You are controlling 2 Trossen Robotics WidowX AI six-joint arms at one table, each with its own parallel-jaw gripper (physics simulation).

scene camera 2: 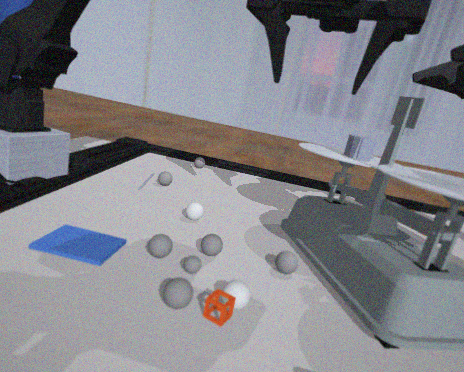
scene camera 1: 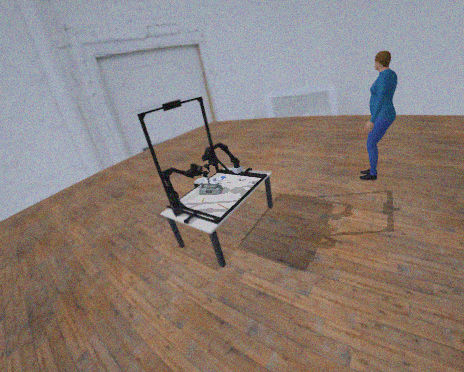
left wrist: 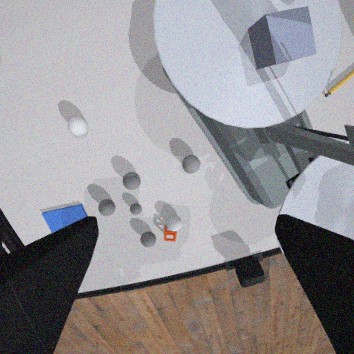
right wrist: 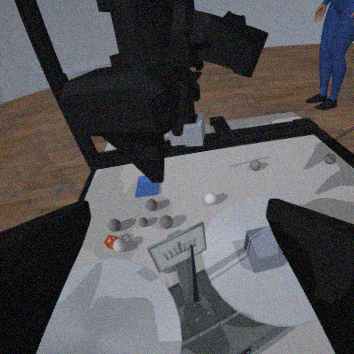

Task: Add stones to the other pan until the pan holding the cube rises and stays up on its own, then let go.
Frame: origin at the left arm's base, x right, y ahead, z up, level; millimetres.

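Seen in the pictures: left gripper, fingertip midpoint: (scene camera 2: 313,88) (scene camera 1: 212,170) (left wrist: 188,224) (right wrist: 169,154); right gripper, fingertip midpoint: (scene camera 2: 429,67) (scene camera 1: 205,171) (right wrist: 179,208); left arm's base, link origin: (scene camera 2: 15,126) (scene camera 1: 237,167) (right wrist: 186,119); right arm's base, link origin: (scene camera 1: 176,206).
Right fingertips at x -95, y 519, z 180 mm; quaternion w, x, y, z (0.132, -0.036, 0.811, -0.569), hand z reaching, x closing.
Offsets run from my right fingertips to a thing's middle.
A grey balance {dz -151, dx +5, dy -2 mm} (scene camera 1: 210,190) (scene camera 2: 425,310) stands at the right of scene camera 2. A blue-grey cube {dz -108, dx -60, dy -45 mm} (scene camera 2: 353,146) (left wrist: 290,40) (right wrist: 265,250) rests on one white pan {dz -124, dx -73, dy -56 mm} (left wrist: 200,65) (right wrist: 225,217). No stone shows on the visible part of the other pan {dz -112, dx +83, dy +52 mm} (left wrist: 310,187) (right wrist: 100,325). Several grey stones, one large {dz -254, dx +212, dy -165 mm} (scene camera 2: 177,293) and one nearest the balance {dz -254, dx +74, dy -89 mm} (scene camera 2: 287,262) (left wrist: 191,163), and two white stones {dz -254, dx +11, dy -252 mm} (scene camera 2: 194,211) {dz -254, dx +180, dy -118 mm} (scene camera 2: 237,294) lie on the table. My left gripper (scene camera 2: 316,87) (left wrist: 188,224) is open and empty above the table beside the balance. My right gripper (right wrist: 179,208) is open and empty above the balance; scene camera 2 shows part of it.
An orange open-frame cube {dz -257, dx +203, dy -125 mm} (scene camera 2: 219,307) (left wrist: 170,234) touches or nearly touches the front white stone. A blue slab {dz -265, dx +181, dy -309 mm} (scene camera 2: 77,244) (right wrist: 147,186) lies left of the stones. A yellow stick {dz -263, dx -60, dy +162 mm} (left wrist: 340,82) lies past the balance. A black frame (scene camera 2: 260,166) borders the table. A person (scene camera 1: 383,100) stands beyond.
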